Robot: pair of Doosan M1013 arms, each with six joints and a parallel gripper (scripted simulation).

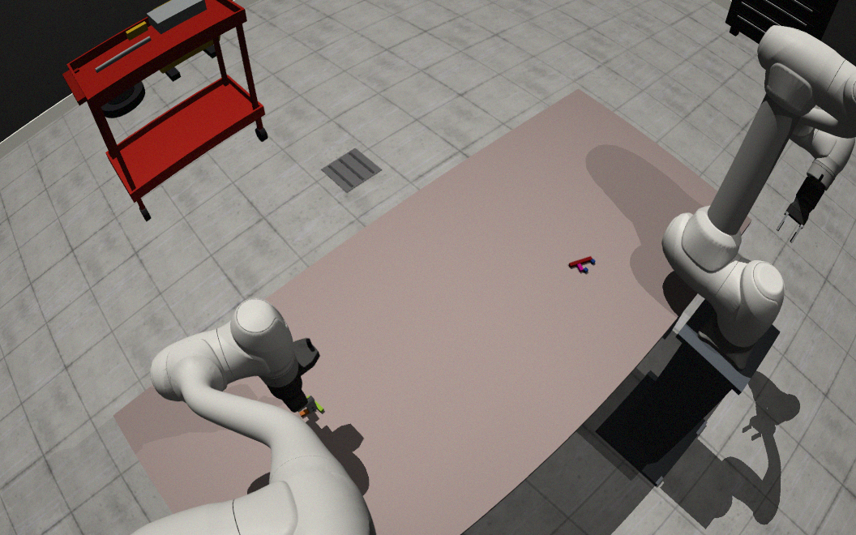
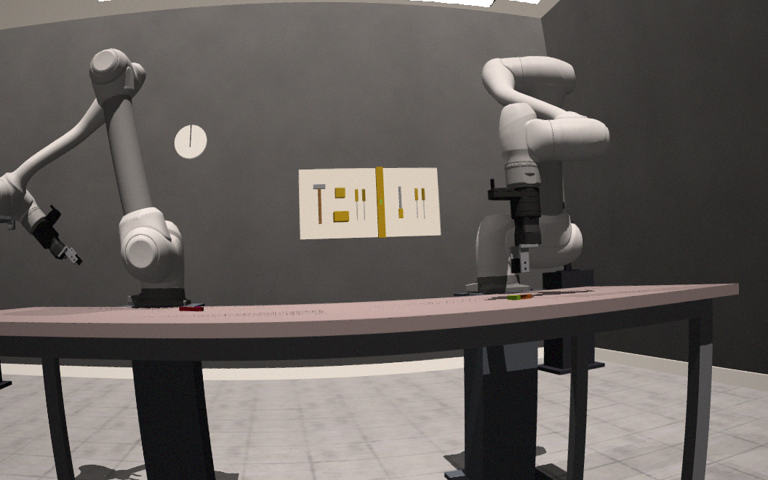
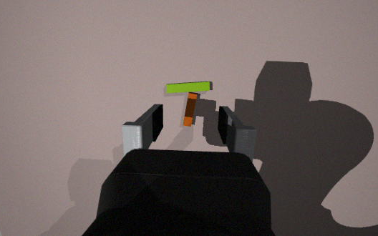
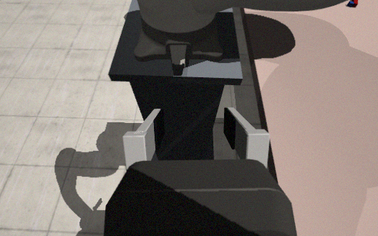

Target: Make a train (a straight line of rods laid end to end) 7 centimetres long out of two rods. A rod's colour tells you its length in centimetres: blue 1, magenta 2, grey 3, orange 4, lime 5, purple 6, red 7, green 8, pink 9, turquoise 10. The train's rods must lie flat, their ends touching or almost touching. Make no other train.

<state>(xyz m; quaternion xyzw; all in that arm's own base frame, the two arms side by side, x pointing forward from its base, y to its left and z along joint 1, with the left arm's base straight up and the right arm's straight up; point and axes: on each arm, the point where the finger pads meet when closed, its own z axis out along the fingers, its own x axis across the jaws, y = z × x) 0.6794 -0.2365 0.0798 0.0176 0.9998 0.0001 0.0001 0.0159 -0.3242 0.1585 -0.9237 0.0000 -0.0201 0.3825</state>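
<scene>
My left hand is 7 cm above the orange rod and 1 cm to the right of it. From my left hand the other things lie so: red rod 78 cm to the right, 19 cm behind, 7 cm below; magenta rod 76 cm to the right, 20 cm behind, 7 cm below; lime rod 7 cm below, 2 cm to the right.
</scene>
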